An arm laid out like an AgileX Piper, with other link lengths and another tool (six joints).
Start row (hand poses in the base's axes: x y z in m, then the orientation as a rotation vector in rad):
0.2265 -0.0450 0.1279 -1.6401 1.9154 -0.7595
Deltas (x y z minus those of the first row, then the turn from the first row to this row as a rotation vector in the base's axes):
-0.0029 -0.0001 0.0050 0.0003 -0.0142 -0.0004
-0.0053 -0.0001 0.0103 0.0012 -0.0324 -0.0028
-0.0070 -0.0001 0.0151 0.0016 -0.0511 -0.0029
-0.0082 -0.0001 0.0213 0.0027 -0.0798 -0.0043
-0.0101 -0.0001 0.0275 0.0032 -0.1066 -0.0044
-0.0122 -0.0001 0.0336 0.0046 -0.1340 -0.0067
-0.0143 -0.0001 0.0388 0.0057 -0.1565 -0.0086
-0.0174 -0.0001 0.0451 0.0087 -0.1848 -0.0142
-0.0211 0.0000 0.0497 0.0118 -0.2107 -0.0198
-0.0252 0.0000 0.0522 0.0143 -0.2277 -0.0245
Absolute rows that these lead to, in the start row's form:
0.2236 -0.0451 0.1329 -1.6300 1.9060 -0.7690
0.2212 -0.0451 0.1382 -1.6150 1.8957 -0.7812
0.2195 -0.0451 0.1430 -1.6020 1.8828 -0.7933
0.2183 -0.0451 0.1492 -1.5806 1.8642 -0.8115
0.2164 -0.0451 0.1554 -1.5619 1.8455 -0.8283
0.2143 -0.0451 0.1615 -1.5404 1.8284 -0.8451
0.2122 -0.0451 0.1667 -1.5227 1.8143 -0.8587
0.2091 -0.0451 0.1730 -1.4969 1.7995 -0.8751
0.2054 -0.0450 0.1776 -1.4727 1.7863 -0.8897
0.2013 -0.0450 0.1801 -1.4557 1.7785 -0.8991

